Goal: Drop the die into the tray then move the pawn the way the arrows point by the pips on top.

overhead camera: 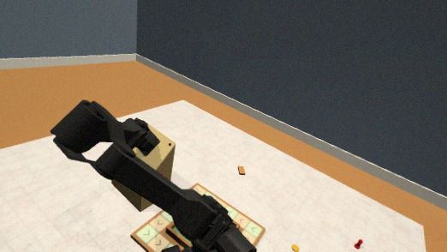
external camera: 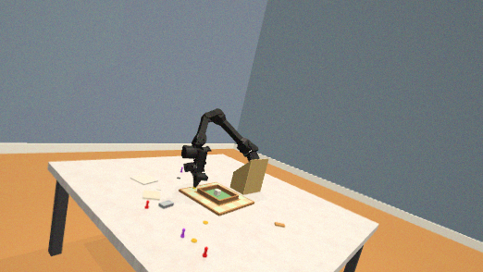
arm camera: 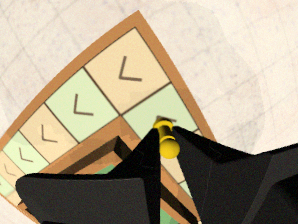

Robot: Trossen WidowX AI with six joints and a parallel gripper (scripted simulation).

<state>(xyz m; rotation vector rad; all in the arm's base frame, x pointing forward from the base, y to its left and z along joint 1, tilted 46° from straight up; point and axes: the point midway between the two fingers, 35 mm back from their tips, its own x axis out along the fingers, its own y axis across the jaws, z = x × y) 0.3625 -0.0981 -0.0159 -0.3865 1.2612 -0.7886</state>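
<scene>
Now: the white die 90 mm to the left of my gripper tip and 90 mm behind it. Round my gripper tip: yellow pawn: 10 mm above; then green dice tray: 100 mm to the left, 80 mm behind, 20 mm below; then grey block: 220 mm ahead, 110 mm to the left, 20 mm below.
</scene>
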